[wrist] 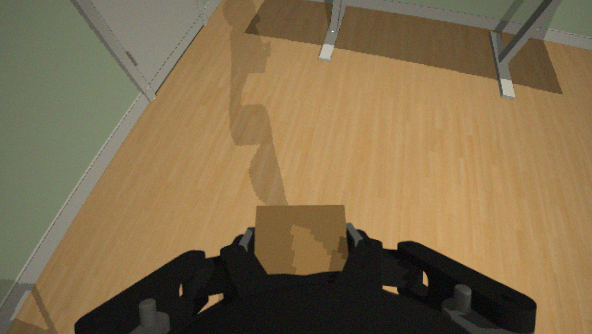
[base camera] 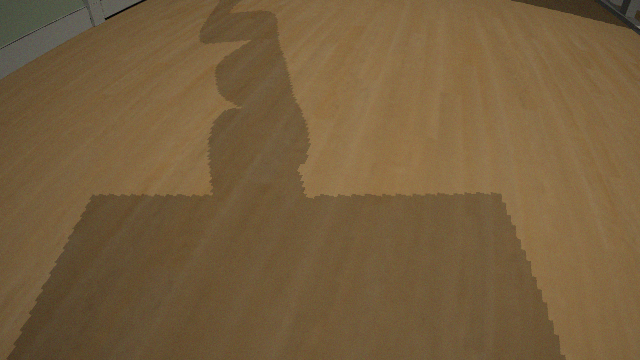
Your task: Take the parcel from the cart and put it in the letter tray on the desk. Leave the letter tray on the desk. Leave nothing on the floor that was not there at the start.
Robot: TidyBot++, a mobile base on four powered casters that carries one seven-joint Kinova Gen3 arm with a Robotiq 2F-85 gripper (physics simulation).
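Frame: origin at the arm's base, x down, y right, z back, level; metres.
Seen in the pictures: gripper, between the fingertips: (wrist: 300, 238).
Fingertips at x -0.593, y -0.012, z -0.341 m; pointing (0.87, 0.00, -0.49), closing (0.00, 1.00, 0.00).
Note:
A point is followed by its place in that frame.
The parcel (wrist: 301, 240) @(x -0.616, y -0.012, z -0.336 m), a plain brown box, shows at the bottom middle of the wrist view. My gripper (wrist: 300, 238) @(x -0.593, y -0.012, z -0.341 m) is shut on it, with one finger pad against its left side and one against its right side. The parcel is held above the floor; its underside is hidden. The cart, the desk's top and the letter tray do not show in either view.
Grey legs (wrist: 500, 65) with pale-tipped feet stand at the top of the wrist view, with a broad shadow beneath. A green wall (wrist: 50, 100) @(x -0.037, y -1.051, z -1.050 m) and a grey door (wrist: 155, 30) @(x 0.117, y -0.827, z -1.738 m) are at the left. The arm's shadow lies across the wood floor (base camera: 425, 125) @(x 0.396, y 0.173, z -0.628 m) (wrist: 390, 165) @(x 0.396, y 0.513, z -0.885 m).

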